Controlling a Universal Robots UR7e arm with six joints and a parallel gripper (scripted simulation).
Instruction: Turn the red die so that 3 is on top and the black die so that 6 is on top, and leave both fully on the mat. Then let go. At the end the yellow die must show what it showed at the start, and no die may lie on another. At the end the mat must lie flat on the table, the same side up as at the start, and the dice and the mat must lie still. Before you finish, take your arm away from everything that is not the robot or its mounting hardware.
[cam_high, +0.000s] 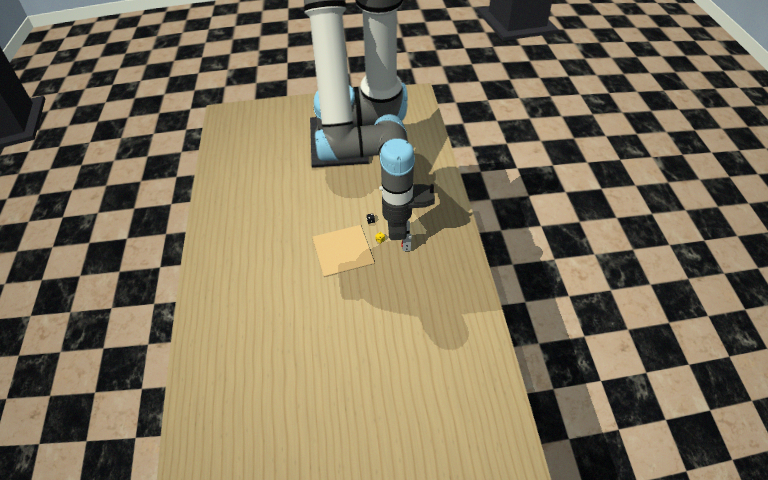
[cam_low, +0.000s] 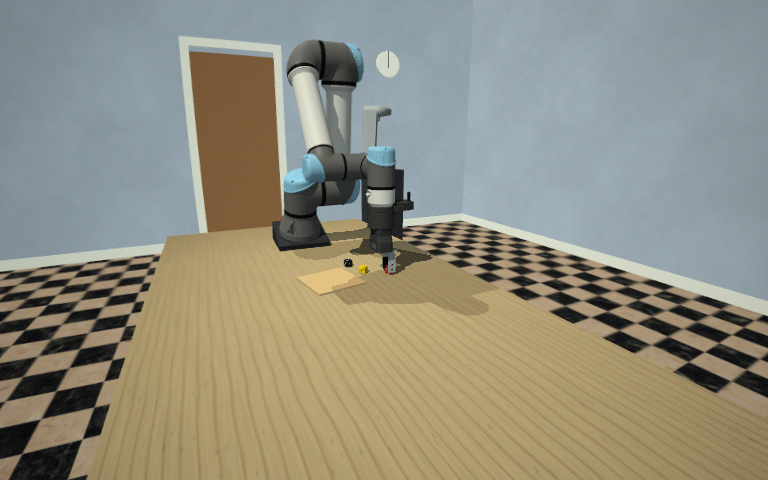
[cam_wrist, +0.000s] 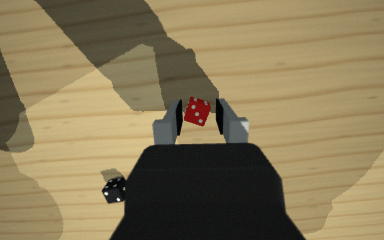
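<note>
Now: hand 20 mm above the red die. From my hand the other things lie so: black die (120 mm behind, 70 mm to the right, 20 mm below); then yellow die (60 mm to the right, 40 mm behind, 20 mm below); then tan mat (170 mm to the right, 40 mm behind, 20 mm below).
</note>
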